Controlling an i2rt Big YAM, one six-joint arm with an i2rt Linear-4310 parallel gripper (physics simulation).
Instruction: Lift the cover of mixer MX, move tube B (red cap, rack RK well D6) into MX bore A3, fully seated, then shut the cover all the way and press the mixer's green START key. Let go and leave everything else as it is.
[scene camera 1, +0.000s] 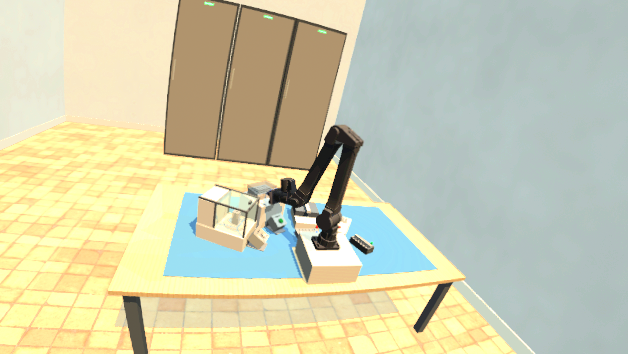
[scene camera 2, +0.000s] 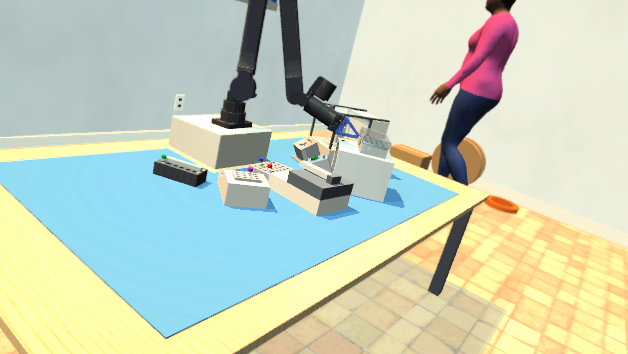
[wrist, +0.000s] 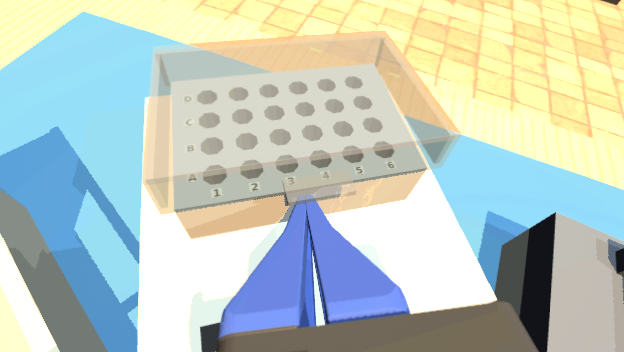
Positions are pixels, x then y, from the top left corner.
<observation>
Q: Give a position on a clear mixer cover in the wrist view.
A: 306, 116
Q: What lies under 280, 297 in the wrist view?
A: My gripper.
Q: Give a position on a glass-walled enclosure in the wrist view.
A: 45, 305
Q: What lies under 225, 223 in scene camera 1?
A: A glass-walled enclosure.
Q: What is my gripper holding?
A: A clear mixer cover.
</observation>
